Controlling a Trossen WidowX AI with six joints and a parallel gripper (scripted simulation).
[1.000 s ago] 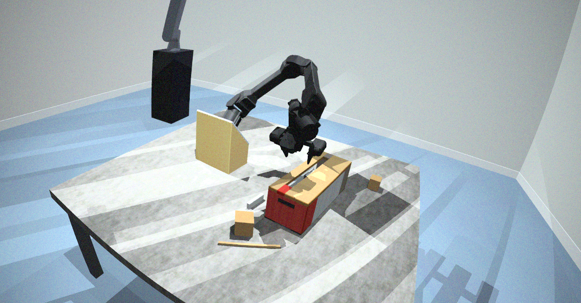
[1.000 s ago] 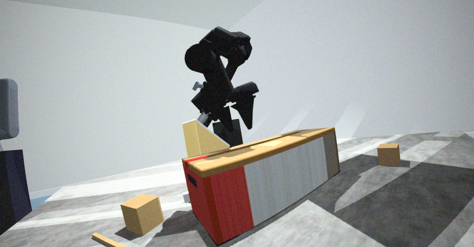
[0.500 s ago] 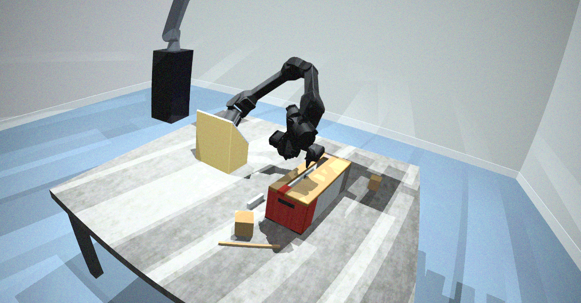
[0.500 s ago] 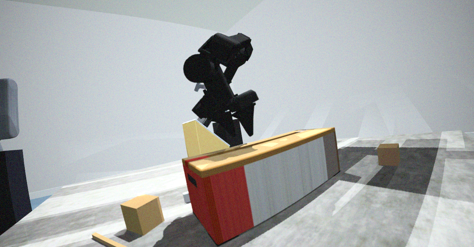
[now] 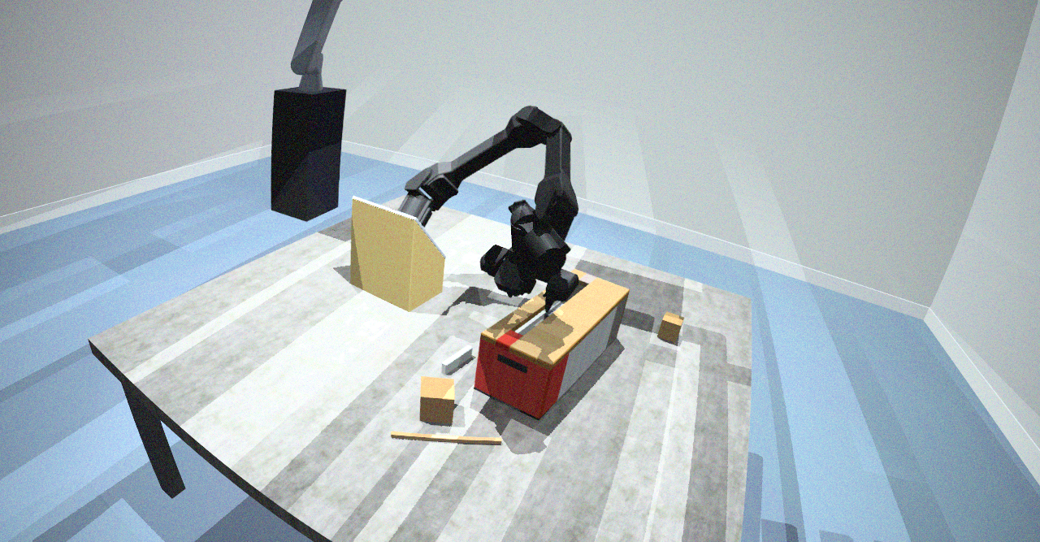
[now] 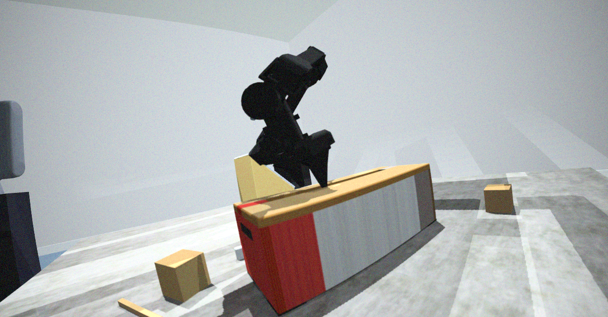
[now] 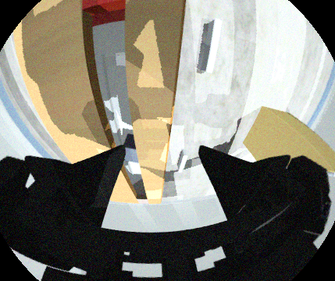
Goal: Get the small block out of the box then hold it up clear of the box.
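My gripper tip is now 60 mm above the long box, 30 mm short of it and 20 mm to the right of it. Also, from my gripper tip: tan cube 260 mm to the right, 100 mm below, 70 mm behind; thin wooden stick 320 mm to the right, 120 mm below, 20 mm behind; dark bluish block 50 mm ahead, 40 mm below, 30 mm to the left.
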